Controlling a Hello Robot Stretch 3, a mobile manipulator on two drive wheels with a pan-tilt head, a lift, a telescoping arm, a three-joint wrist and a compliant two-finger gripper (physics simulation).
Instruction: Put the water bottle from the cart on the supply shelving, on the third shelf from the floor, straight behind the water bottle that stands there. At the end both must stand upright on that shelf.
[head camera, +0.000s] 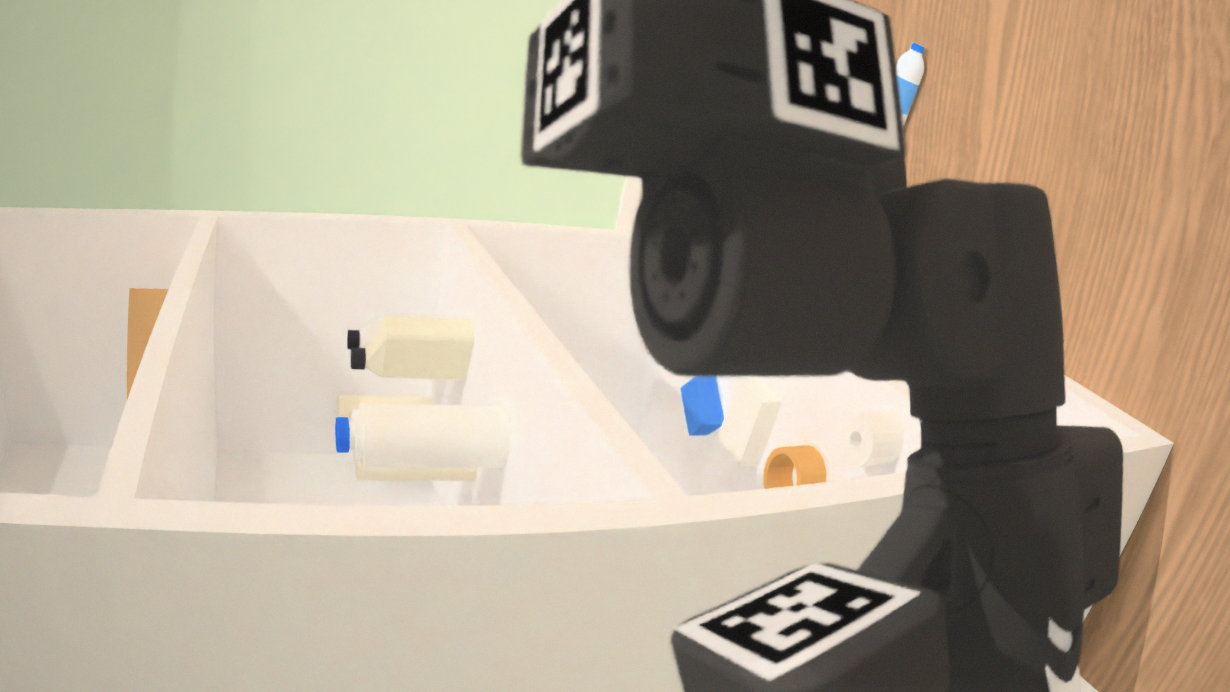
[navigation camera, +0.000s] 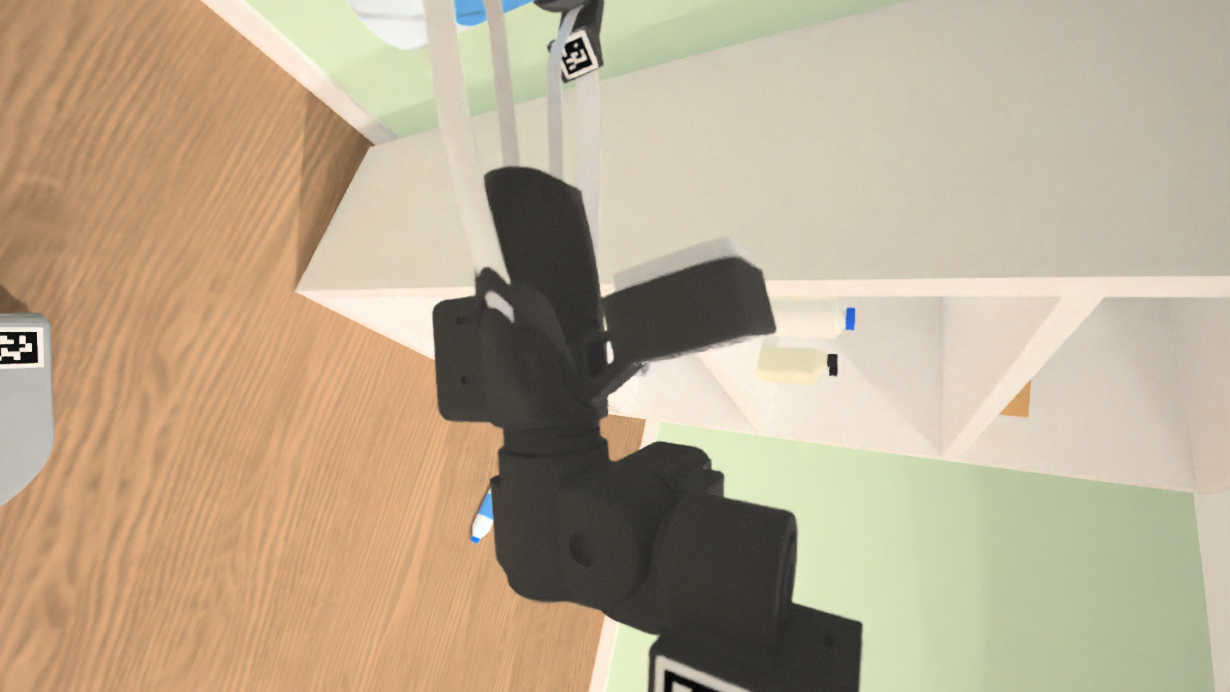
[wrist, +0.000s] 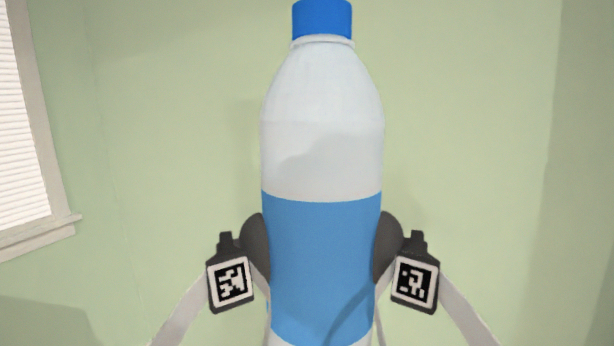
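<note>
My gripper (wrist: 320, 236) is shut on the water bottle (wrist: 322, 160) (navigation camera: 481, 10), which has a blue cap and blue label and looks upright in the wrist view. In the navigation view the held bottle is cut by the top edge, against green wall past the side panel of the supply shelving (head camera: 387, 602) (navigation camera: 817, 189). A white bottle with a blue cap (head camera: 430, 436) (navigation camera: 812, 318) stands on a shelf; no blue label shows on it. Another water bottle (head camera: 908, 81) (navigation camera: 483, 516) lies on the floor, partly hidden by my wrist. The cart does not show.
Pale yellow bottles (head camera: 430, 346) (navigation camera: 789, 365) with black caps stand beside the white bottle. Another shelf level holds a blue block (head camera: 702, 408), an orange ring (head camera: 817, 467) and a white roll (head camera: 881, 438). An orange-brown item (head camera: 144, 335) (navigation camera: 1016, 401) is on a higher level.
</note>
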